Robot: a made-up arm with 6 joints.
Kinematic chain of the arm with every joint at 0, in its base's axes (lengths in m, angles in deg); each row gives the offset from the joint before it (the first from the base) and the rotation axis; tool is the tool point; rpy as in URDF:
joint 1: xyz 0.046 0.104 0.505 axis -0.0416 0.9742 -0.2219
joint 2: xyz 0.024 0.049 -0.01 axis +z
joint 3: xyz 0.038 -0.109 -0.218 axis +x
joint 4: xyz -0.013 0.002 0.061 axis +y
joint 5: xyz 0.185 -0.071 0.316 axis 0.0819 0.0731 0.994
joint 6: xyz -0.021 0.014 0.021 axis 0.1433 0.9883 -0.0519
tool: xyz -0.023 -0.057 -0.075 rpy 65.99 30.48 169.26
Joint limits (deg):
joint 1: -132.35..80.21
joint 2: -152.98..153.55
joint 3: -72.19..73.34
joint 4: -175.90..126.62
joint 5: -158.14..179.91
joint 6: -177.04..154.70
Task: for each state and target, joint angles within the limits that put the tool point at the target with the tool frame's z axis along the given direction. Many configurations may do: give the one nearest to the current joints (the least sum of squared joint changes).
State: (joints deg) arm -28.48 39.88 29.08 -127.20 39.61 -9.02
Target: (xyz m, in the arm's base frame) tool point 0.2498 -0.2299 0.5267 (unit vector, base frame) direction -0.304 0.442 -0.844
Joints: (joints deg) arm -54.64 48.61 34.17 -101.36 38.86 -33.57
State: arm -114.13 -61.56 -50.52 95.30 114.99 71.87
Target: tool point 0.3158 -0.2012 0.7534 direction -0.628 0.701 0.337
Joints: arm -68.21 -38.13 -43.38 54.85 114.70 93.93
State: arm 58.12 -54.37 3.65 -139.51 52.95 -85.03
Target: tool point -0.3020 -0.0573 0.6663 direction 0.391 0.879 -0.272
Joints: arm 39.96 -7.44 28.83 -103.73 12.86 -76.97
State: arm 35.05 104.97 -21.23 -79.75 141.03 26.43
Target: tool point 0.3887 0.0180 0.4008 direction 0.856 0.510 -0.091
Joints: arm -0.54 138.19 -25.19 -126.55 166.41 16.39
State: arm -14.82 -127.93 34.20 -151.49 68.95 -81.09
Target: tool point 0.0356 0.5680 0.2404 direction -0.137 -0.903 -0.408
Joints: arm 13.08 -110.61 17.05 -137.85 67.01 -104.53
